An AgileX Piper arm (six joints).
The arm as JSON. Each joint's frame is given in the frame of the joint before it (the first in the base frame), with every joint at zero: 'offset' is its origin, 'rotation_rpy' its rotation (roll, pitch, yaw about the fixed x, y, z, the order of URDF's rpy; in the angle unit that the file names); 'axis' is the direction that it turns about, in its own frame. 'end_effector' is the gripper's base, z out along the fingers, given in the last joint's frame.
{
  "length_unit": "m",
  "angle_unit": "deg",
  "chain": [
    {
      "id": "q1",
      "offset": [
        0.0,
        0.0,
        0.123
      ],
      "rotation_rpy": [
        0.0,
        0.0,
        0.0
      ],
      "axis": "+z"
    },
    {
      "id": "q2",
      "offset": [
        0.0,
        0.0,
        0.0
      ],
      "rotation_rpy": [
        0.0,
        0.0,
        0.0
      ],
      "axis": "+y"
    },
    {
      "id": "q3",
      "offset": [
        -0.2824,
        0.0,
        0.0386
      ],
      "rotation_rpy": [
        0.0,
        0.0,
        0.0
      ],
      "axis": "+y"
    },
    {
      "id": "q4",
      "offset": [
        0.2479,
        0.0,
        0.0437
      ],
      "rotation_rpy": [
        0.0,
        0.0,
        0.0
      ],
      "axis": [
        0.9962,
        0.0,
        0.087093
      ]
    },
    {
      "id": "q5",
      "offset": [
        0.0,
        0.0,
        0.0
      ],
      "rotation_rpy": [
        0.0,
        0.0,
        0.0
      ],
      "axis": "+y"
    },
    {
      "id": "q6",
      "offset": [
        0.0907,
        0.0,
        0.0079
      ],
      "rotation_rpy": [
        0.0,
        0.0,
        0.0
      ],
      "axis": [
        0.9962,
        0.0,
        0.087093
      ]
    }
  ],
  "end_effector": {
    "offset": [
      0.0,
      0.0,
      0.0
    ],
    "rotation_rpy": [
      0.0,
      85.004,
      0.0
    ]
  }
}
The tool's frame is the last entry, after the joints.
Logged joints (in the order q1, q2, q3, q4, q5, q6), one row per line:
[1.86 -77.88 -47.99 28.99 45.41 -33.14]
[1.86 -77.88 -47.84 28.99 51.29 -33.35]
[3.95 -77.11 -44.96 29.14 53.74 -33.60]
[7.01 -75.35 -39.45 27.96 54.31 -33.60]
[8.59 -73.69 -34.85 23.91 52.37 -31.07]
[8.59 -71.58 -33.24 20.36 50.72 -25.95]
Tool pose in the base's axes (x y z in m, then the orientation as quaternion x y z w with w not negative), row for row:
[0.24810 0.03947 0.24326 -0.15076 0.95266 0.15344 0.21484]
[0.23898 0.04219 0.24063 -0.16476 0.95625 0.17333 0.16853]
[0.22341 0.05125 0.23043 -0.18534 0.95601 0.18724 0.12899]
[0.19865 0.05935 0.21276 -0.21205 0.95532 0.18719 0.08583]
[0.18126 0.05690 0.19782 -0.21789 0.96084 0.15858 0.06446]
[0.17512 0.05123 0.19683 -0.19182 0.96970 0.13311 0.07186]
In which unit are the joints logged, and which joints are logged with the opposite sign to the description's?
The joints are logged in degrees. Opposite sign: q2.
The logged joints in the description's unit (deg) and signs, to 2 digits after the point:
[1.86 77.88 -47.99 28.99 45.41 -33.14]
[1.86 77.88 -47.84 28.99 51.29 -33.35]
[3.95 77.11 -44.96 29.14 53.74 -33.60]
[7.01 75.35 -39.45 27.96 54.31 -33.60]
[8.59 73.69 -34.85 23.91 52.37 -31.07]
[8.59 71.58 -33.24 20.36 50.72 -25.95]

